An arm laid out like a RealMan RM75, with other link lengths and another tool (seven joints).
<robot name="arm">
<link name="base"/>
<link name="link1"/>
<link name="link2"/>
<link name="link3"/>
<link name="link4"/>
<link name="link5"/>
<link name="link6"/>
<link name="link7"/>
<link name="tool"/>
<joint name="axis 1" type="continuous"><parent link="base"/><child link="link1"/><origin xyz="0 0 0.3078"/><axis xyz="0 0 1"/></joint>
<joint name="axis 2" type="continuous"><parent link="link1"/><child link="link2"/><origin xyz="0 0 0"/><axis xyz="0 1 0"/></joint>
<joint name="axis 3" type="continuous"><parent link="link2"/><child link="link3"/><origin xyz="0 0 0.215"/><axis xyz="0 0 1"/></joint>
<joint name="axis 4" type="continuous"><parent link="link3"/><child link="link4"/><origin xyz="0 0 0"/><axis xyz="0 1 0"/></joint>
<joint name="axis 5" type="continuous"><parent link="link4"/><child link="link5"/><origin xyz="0 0 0.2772"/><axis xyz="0 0 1"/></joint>
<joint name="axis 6" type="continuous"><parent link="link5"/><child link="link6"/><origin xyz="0 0 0"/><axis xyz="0 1 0"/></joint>
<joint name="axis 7" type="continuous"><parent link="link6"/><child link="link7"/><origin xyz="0 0 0.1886"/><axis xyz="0 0 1"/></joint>
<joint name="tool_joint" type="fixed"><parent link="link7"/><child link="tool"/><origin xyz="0.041 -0.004 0.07" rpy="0 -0.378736 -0.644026"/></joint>
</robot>
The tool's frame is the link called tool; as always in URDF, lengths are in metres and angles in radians. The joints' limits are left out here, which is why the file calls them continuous.
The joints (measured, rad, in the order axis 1, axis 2, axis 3, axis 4, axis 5, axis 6, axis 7), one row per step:
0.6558 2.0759 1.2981 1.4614 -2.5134 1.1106 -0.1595
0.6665 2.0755 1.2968 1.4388 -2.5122 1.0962 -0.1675
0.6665 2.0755 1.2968 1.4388 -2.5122 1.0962 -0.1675
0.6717 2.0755 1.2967 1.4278 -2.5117 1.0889 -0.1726
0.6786 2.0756 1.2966 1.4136 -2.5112 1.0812 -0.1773
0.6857 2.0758 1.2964 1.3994 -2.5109 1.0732 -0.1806
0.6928 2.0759 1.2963 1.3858 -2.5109 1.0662 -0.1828
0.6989 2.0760 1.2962 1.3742 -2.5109 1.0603 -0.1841
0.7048 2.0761 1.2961 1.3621 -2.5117 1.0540 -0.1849
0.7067 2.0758 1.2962 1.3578 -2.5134 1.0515 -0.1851
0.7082 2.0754 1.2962 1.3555 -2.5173 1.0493 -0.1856
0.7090 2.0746 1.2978 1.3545 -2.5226 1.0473 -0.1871
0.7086 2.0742 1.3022 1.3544 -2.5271 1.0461 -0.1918
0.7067 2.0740 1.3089 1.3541 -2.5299 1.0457 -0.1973
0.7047 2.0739 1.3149 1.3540 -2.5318 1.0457 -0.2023
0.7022 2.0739 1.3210 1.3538 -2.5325 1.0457 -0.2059
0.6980 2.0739 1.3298 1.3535 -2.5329 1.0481 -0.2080
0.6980 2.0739 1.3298 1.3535 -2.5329 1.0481 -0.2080
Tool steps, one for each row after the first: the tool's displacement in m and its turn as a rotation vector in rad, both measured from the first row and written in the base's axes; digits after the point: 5 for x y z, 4 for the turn. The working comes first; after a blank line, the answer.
Tool pose at each row, in the base's axes (x y z in m, rotation vector in rad; the steps are taken from these numbers as rounded here):
0.06220 0.40376 -0.10961 -2.7454 -0.2282 0.2424
0.06430 0.40703 -0.11213 -2.7446 -0.2367 0.2367
0.06430 0.40703 -0.11213 -2.7446 -0.2367 0.2367
0.06524 0.40881 -0.11323 -2.7437 -0.2422 0.2342
0.06667 0.41076 -0.11466 -2.7435 -0.2463 0.2299
0.06796 0.41270 -0.11612 -2.7428 -0.2492 0.2262
0.06927 0.41453 -0.11743 -2.7420 -0.2509 0.2219
0.07038 0.41605 -0.11854 -2.7413 -0.2517 0.2183
0.07181 0.41774 -0.11960 -2.7400 -0.2518 0.2138
0.07267 0.41872 -0.11967 -2.7384 -0.2526 0.2107
0.07327 0.41998 -0.11929 -2.7355 -0.2567 0.2064
0.07395 0.42191 -0.11809 -2.7306 -0.2622 0.2015
0.07460 0.42417 -0.11629 -2.7253 -0.2679 0.1982
0.07577 0.42642 -0.11421 -2.7201 -0.2691 0.1964
0.07685 0.42822 -0.11241 -2.7161 -0.2693 0.1952
0.07797 0.42973 -0.11079 -2.7124 -0.2660 0.1956
0.08019 0.43121 -0.10859 -2.7085 -0.2549 0.1954
0.08019 0.43121 -0.10859 -2.7085 -0.2549 0.1954

0.00210 0.00327 -0.00252 0.0014 -0.0050 0.0051
0.00210 0.00327 -0.00252 0.0014 -0.0050 0.0051
0.00304 0.00505 -0.00362 0.0026 -0.0074 0.0086
0.00447 0.00700 -0.00505 0.0033 -0.0109 0.0109
0.00576 0.00894 -0.00651 0.0044 -0.0137 0.0124
0.00707 0.01077 -0.00782 0.0057 -0.0168 0.0130
0.00818 0.01229 -0.00893 0.0068 -0.0193 0.0130
0.00961 0.01398 -0.00999 0.0087 -0.0222 0.0125
0.01047 0.01496 -0.01006 0.0106 -0.0243 0.0126
0.01107 0.01622 -0.00968 0.0140 -0.0275 0.0148
0.01175 0.01815 -0.00848 0.0193 -0.0310 0.0179
0.01240 0.02041 -0.00668 0.0248 -0.0334 0.0214
0.01357 0.02266 -0.00460 0.0301 -0.0342 0.0219
0.01465 0.02446 -0.00280 0.0342 -0.0346 0.0219
0.01577 0.02597 -0.00118 0.0379 -0.0334 0.0196
0.01799 0.02745 0.00102 0.0420 -0.0315 0.0116
0.01799 0.02745 0.00102 0.0420 -0.0315 0.0116

